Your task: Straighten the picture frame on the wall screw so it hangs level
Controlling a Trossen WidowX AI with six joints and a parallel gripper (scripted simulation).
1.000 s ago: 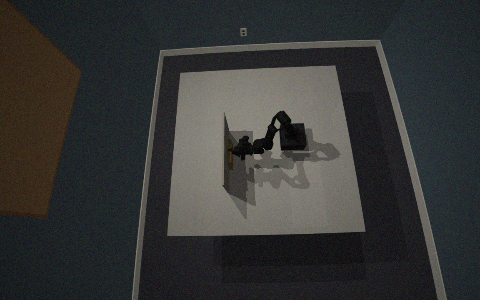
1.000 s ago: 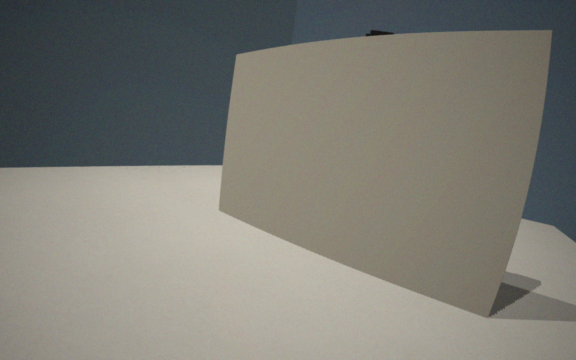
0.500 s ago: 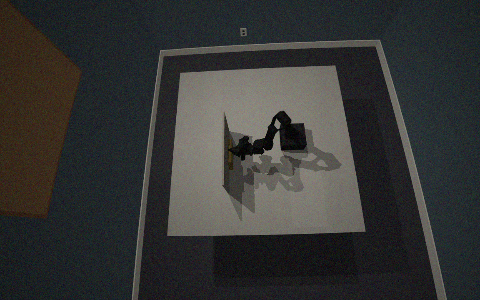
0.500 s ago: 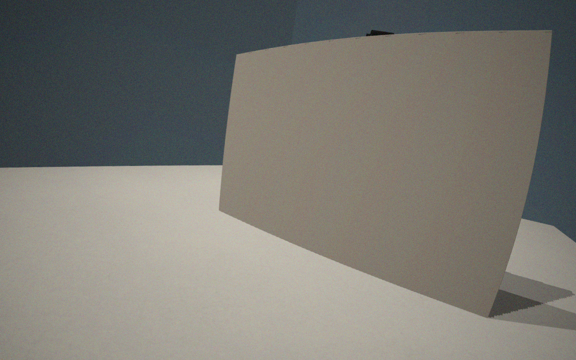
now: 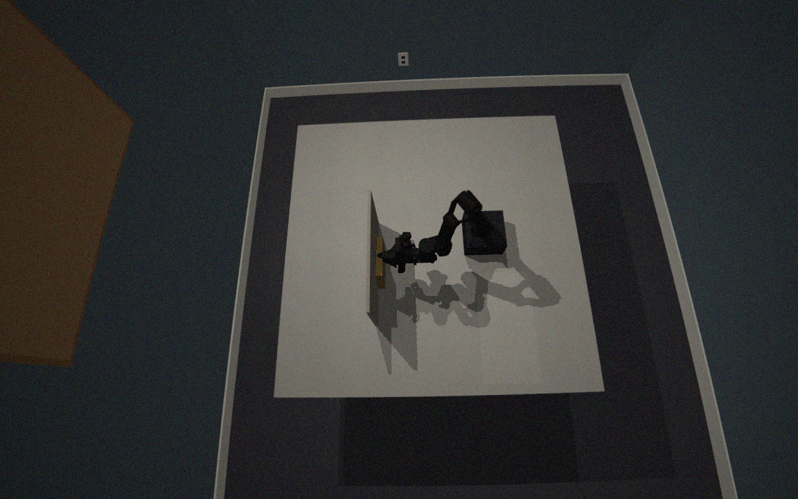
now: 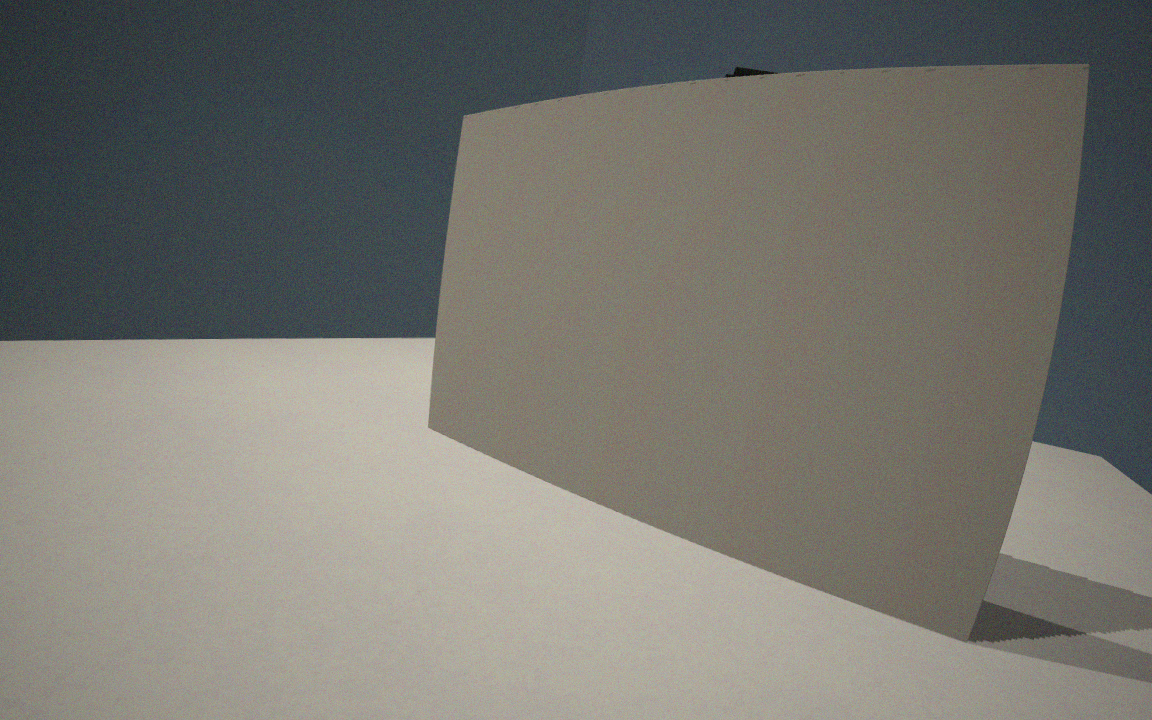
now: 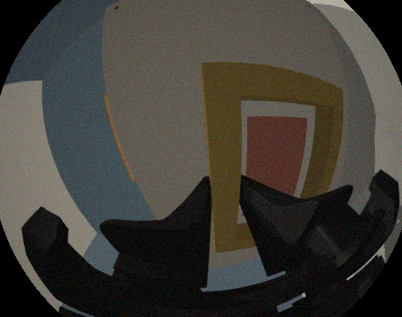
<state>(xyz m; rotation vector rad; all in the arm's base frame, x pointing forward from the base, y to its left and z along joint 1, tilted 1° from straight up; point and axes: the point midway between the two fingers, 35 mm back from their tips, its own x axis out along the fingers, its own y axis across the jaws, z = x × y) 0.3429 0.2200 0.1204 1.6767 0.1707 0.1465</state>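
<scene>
The picture frame lies 5 cm below my gripper tip and 1 cm to the left of it. From my gripper tip the other things lie so: grey wall panel: 7 cm below, 2 cm ahead.
</scene>
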